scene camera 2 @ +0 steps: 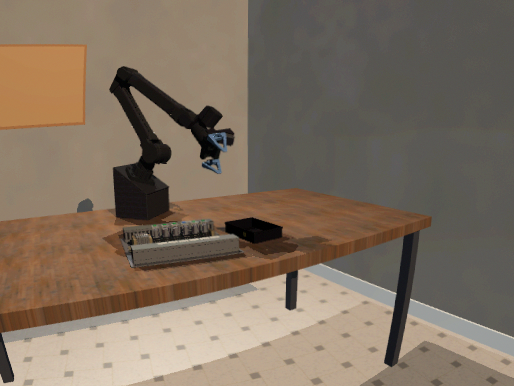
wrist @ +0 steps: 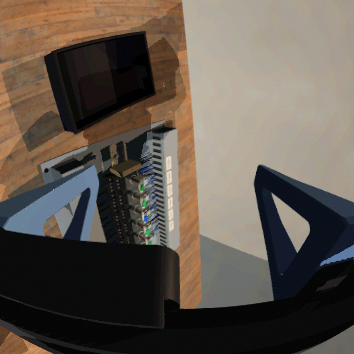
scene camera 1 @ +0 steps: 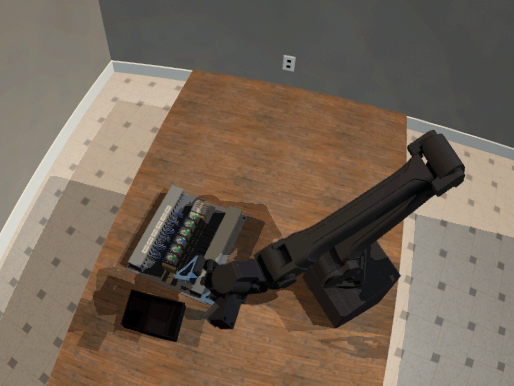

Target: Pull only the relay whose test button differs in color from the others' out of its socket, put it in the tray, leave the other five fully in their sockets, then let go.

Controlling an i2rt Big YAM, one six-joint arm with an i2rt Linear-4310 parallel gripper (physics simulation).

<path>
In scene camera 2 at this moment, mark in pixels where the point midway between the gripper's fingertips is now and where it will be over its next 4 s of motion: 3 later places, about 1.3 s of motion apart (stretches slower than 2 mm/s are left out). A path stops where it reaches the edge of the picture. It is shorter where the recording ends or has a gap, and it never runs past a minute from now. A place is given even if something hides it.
My gripper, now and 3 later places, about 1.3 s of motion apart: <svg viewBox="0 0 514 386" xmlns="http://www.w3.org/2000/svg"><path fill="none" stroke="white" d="M222 162L204 183L193 191L199 154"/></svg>
</path>
